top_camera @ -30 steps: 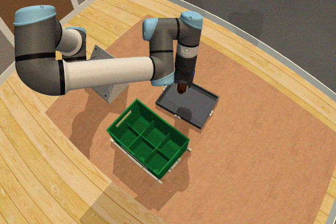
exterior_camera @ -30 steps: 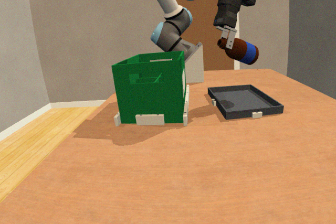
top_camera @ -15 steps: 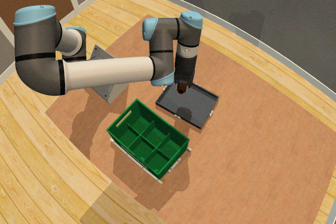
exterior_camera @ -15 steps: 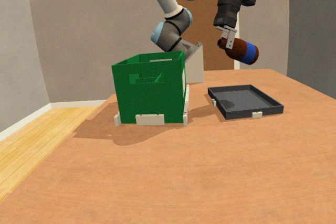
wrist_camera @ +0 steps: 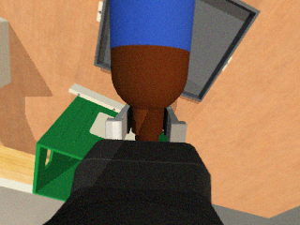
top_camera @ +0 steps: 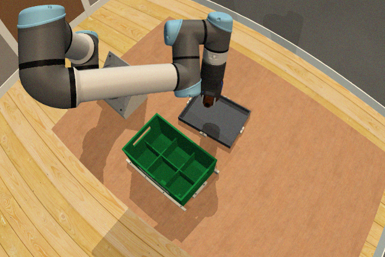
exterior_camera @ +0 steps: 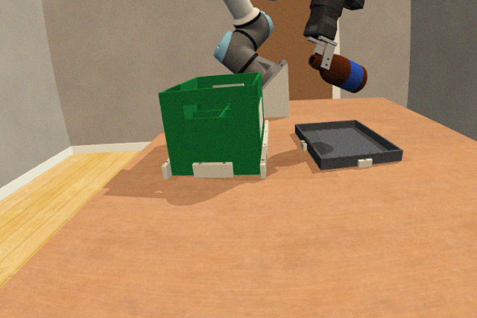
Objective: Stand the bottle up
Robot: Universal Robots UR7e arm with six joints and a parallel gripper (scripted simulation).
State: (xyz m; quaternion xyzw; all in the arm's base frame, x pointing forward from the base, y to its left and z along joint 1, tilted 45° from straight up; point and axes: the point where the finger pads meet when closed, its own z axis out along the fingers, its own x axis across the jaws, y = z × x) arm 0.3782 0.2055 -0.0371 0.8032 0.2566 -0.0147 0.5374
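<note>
Now: the bottle 20 mm behind my hand, 40 mm to the left of it and 20 mm below it. Also, from my hand: green crate: 30 mm ahead, 240 mm to the right, 120 mm below; dark grey tray: 10 mm ahead, 50 mm to the left, 190 mm below.
</note>
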